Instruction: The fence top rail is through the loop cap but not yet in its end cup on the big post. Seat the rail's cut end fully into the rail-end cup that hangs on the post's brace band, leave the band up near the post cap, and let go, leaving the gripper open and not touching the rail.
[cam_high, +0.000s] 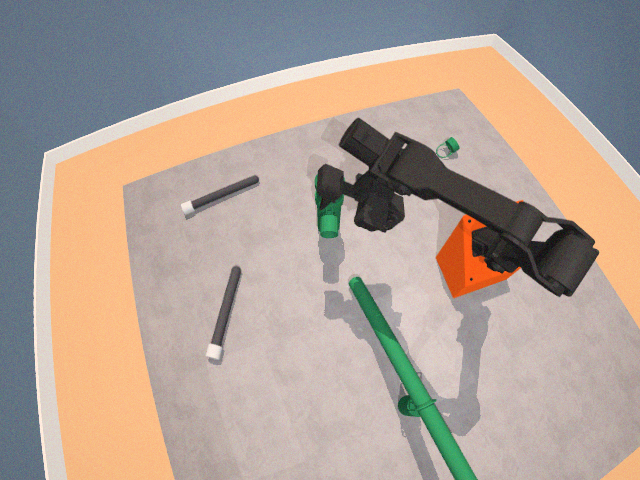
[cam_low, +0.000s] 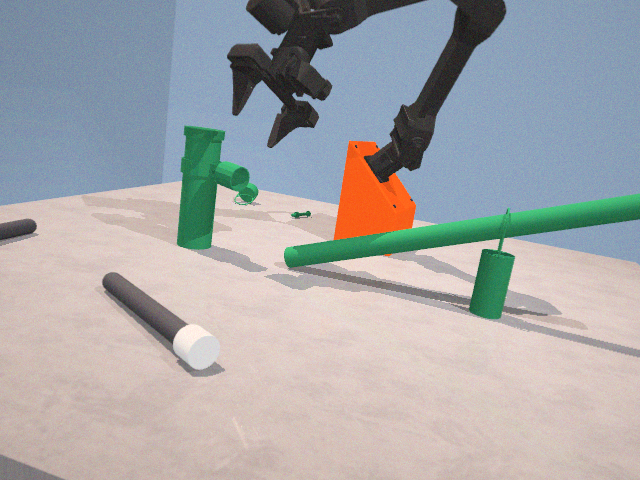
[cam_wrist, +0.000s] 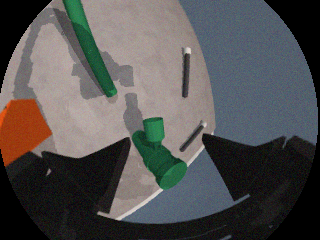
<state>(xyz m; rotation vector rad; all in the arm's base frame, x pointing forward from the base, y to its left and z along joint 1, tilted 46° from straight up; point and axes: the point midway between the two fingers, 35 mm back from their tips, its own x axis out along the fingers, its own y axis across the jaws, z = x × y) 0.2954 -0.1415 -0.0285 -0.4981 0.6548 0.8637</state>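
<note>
My gripper tip is now 10 mm short of the rail-end cup, 30 mm to the left of it and 70 mm above it. From my gripper tip the other things lie so: short green post 50 mm behind, 410 mm to the left, 110 mm below; then green bolt 450 mm behind, 90 mm to the right, 210 mm below.
</note>
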